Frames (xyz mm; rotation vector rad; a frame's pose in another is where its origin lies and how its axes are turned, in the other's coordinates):
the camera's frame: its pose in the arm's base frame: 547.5 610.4 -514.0 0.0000 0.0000 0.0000
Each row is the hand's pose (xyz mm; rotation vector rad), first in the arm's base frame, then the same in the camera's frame.
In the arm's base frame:
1: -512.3 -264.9 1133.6 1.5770 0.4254 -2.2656
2: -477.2 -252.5 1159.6 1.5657 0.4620 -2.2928
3: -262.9 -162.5 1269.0 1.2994 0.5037 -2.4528
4: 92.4 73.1 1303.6 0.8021 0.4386 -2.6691
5: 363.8 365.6 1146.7 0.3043 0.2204 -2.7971
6: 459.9 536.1 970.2 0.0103 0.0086 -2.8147
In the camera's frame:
1: -1059.8 -875.3 1647.6 1.5770 0.4254 -2.2656
2: -1024.7 -862.9 1673.6 1.5657 0.4620 -2.2928
3: -810.4 -772.9 1783.0 1.2994 0.5037 -2.4528
4: -455.1 -537.3 1817.6 0.8021 0.4386 -2.6691
5: -183.7 -244.8 1660.7 0.3043 0.2204 -2.7971
6: -87.6 -74.3 1484.2 0.0103 0.0086 -2.8147

